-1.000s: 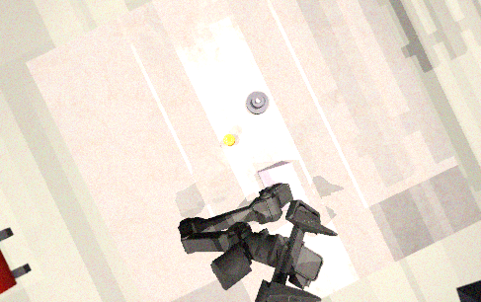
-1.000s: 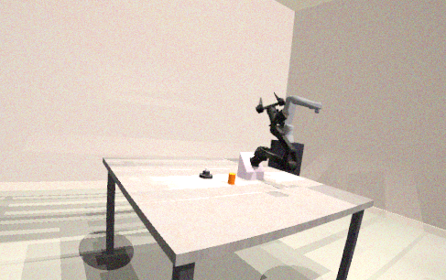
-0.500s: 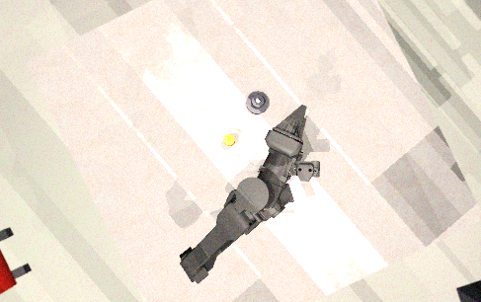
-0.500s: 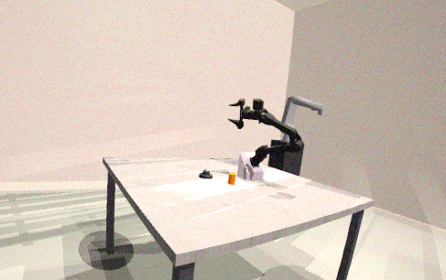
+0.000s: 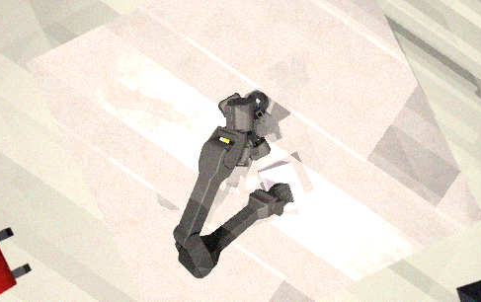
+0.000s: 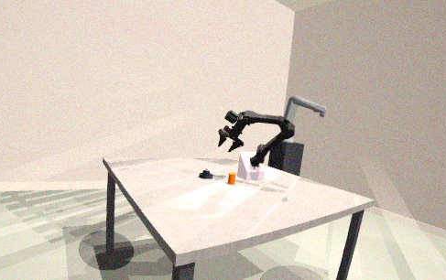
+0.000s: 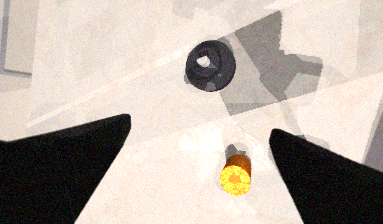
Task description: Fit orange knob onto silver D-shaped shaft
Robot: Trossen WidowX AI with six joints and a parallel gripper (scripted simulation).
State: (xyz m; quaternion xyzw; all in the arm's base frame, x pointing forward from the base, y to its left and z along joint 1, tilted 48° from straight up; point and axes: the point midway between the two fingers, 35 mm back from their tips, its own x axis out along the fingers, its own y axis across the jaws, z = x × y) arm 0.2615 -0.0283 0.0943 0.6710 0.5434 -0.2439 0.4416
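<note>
The orange knob is 150 mm below my gripper tip, 80 mm to the left of it and 40 mm behind it. The rest, counted from my gripper tip: dark round pedestal: 160 mm below, 70 mm ahead, 60 mm to the right.
</note>
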